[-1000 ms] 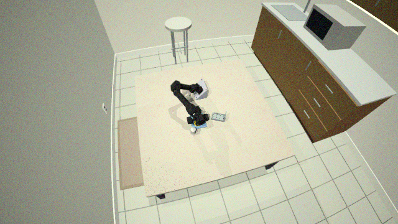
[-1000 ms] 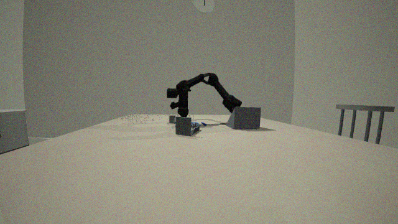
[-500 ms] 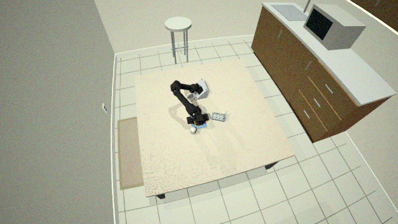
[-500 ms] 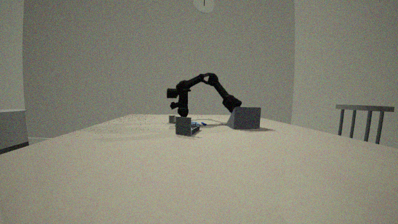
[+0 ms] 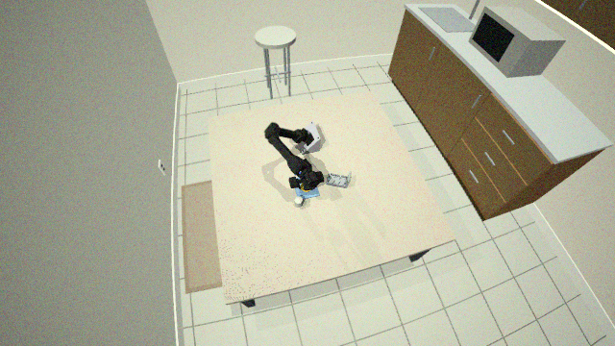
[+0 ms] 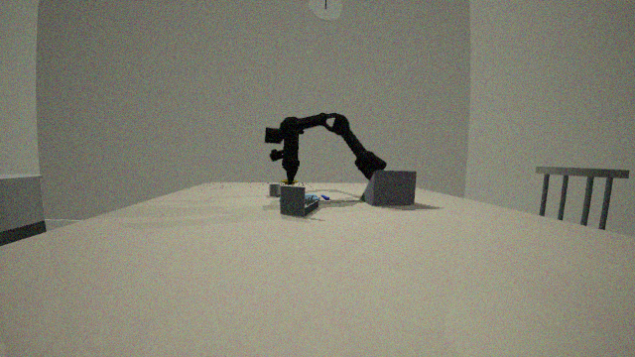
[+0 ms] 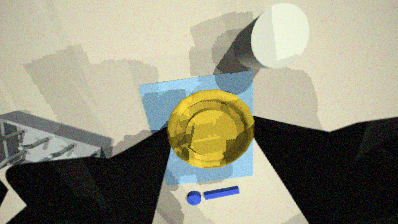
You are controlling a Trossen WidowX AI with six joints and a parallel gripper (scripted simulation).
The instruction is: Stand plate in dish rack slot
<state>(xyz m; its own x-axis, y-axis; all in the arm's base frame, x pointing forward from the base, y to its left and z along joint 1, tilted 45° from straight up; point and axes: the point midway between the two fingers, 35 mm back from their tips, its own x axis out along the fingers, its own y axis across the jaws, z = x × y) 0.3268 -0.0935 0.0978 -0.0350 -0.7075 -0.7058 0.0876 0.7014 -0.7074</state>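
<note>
Right now the grey dish rack is 210 mm to the left of my gripper tip, 30 mm below it and 10 mm behind it. Round my gripper tip: blue mat (50 mm below, 40 mm behind, 10 mm to the left); white cup (70 mm to the right, 60 mm ahead, 30 mm below); yellow plate (10 mm above).
</note>
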